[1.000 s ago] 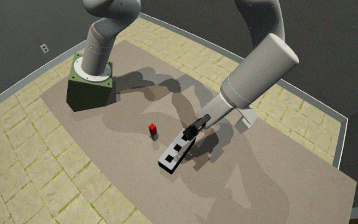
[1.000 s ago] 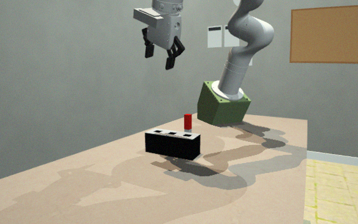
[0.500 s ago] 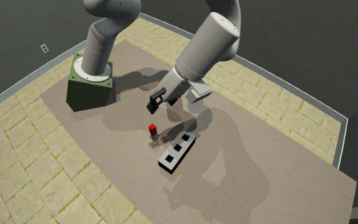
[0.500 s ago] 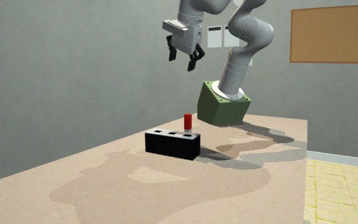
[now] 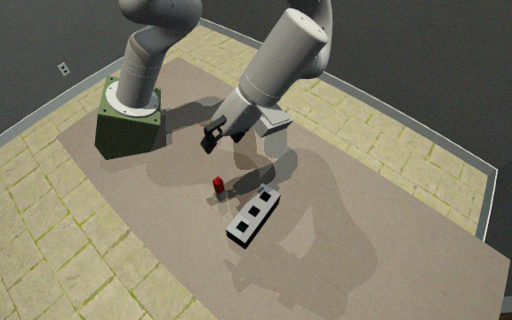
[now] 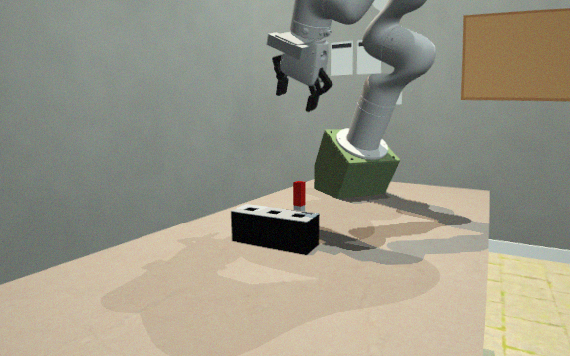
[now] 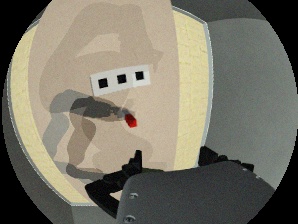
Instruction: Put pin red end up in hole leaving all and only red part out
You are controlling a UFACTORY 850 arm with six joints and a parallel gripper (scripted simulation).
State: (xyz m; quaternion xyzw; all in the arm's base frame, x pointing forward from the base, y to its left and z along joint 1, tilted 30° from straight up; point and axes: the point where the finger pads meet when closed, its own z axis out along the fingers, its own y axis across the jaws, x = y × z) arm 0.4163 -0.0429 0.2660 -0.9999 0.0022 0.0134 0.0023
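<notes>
Now: the pin 30 mm behind my hand, 10 mm to the right of it and 240 mm below it. Also, from my hand: black block 100 mm ahead, 20 mm to the left, 290 mm below.
</notes>
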